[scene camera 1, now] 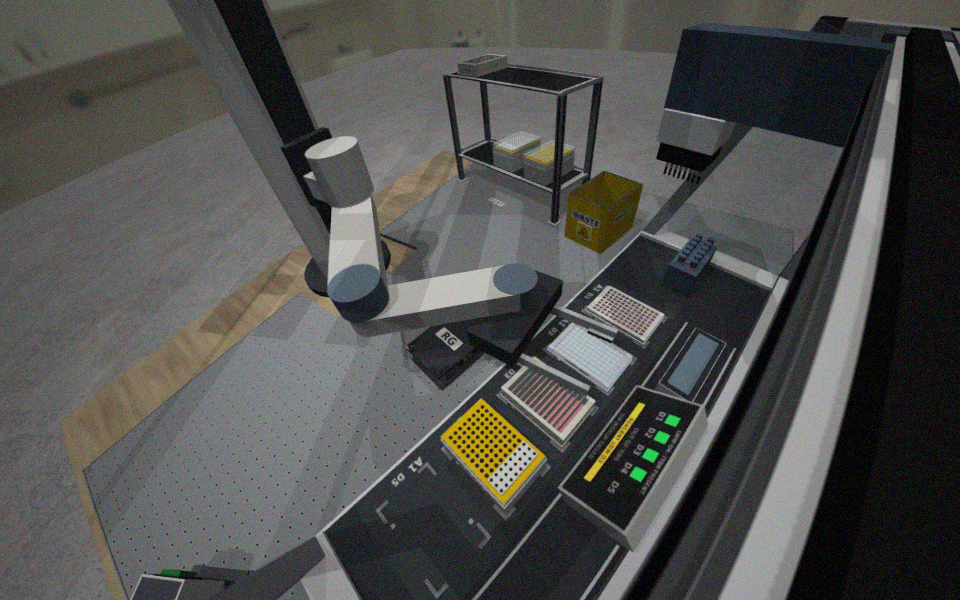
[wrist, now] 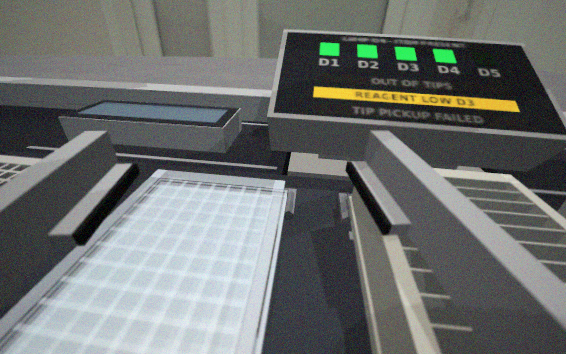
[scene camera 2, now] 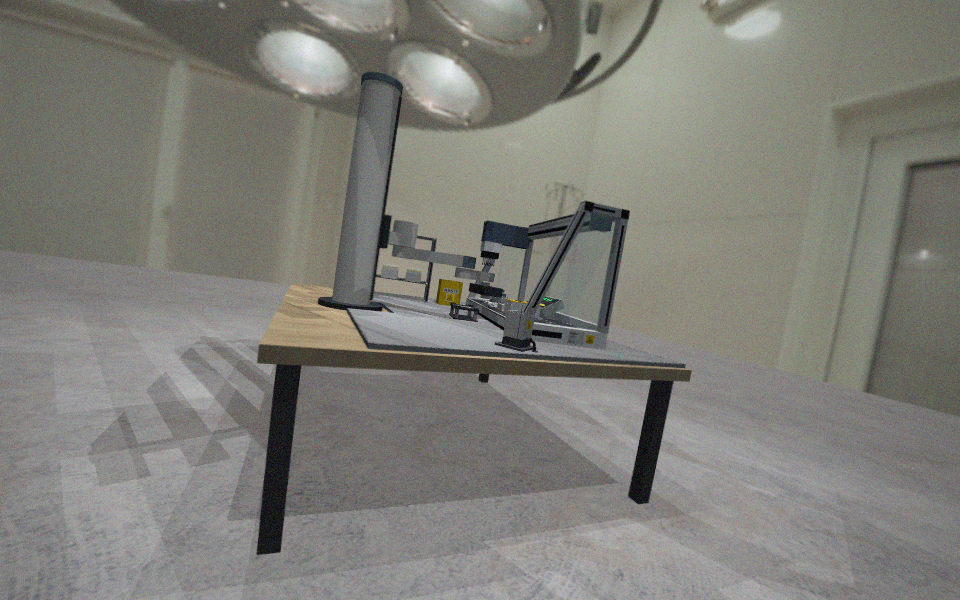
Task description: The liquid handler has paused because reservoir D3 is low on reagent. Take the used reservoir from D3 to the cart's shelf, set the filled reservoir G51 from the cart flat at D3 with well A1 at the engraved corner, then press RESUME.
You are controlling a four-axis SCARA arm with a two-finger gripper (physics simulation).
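Places are measured from the arm's base along level axes (x right, y ahead, z up), in millimetres.
Pixels of known places: gripper, between the fingertips: (scene camera 1: 603, 361) (wrist: 245, 150); arm's base, origin of its link: (scene camera 2: 350, 306).
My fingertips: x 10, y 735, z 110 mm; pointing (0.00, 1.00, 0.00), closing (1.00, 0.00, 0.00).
For each thing: its top centre in the pictures, then the offset to it from my fingertips. "*": a spot on its surface instead.
- used reservoir, centre of its top: (wrist: 504, 256) (scene camera 1: 547, 394) dx +91, dy -54, dz -15 mm
- pale plate, centre of its top: (wrist: 171, 251) (scene camera 1: 590, 350) dx -30, dy -30, dz -32 mm
- cart, centre of its top: (scene camera 1: 514, 72) dx -568, dy -491, dz +259 mm
- grey tray-like container, centre of its top: (scene camera 1: 481, 59) dx -598, dy -617, dz +284 mm
- status panel, a spot on its surface: (wrist: 420, 75) (scene camera 1: 629, 451) * dx +126, dy +81, dz +22 mm
- yellow tip box, centre of its top: (scene camera 1: 491, 445) (scene camera 2: 523, 300) dx +213, dy -78, dz +19 mm
- red-welled plate, centre of its top: (scene camera 1: 625, 310) dx -152, dy -6, dz -32 mm
- waste bin, centre of its top: (scene camera 1: 606, 188) (scene camera 2: 450, 280) dx -461, dy -167, dz +38 mm
- blue tube rack, a spot on its surface: (scene camera 1: 692, 258) * dx -315, dy +73, dz +14 mm
- overhanging pipette head, centre of its top: (scene camera 1: 703, 107) (scene camera 2: 491, 242) dx -354, dy -3, dz +282 mm
The used reservoir (scene camera 1: 548, 404) (wrist: 500, 200) lies at D3, with pink liquid in several of its troughs. My gripper (scene camera 1: 601, 364) (wrist: 245, 150) is open and empty. Its fingers stand on either side of the pale plate (scene camera 1: 587, 353) (wrist: 190, 250) at D2; the right finger in the wrist view overlaps the near edge of the reservoir. The cart (scene camera 1: 560, 152) stands at the back, with a grey tray-like container (scene camera 1: 482, 65) on its top; no G51 label is readable. The status panel (scene camera 1: 630, 466) (wrist: 420, 75) shows REAGENT LOW D3 in yellow and green lamps D1 to D4. RESUME is not readable.
A yellow tip box (scene camera 1: 477, 431) is at D4, a red-welled plate (scene camera 1: 626, 313) at D1. The RG stand (scene camera 1: 438, 357) is beside the deck. The waste bin (scene camera 1: 601, 215) (scene camera 2: 450, 291), blue tube rack (scene camera 1: 692, 258) and overhanging pipette head (scene camera 1: 692, 133) stand farther back. Two boxes are on the cart's lower shelf.
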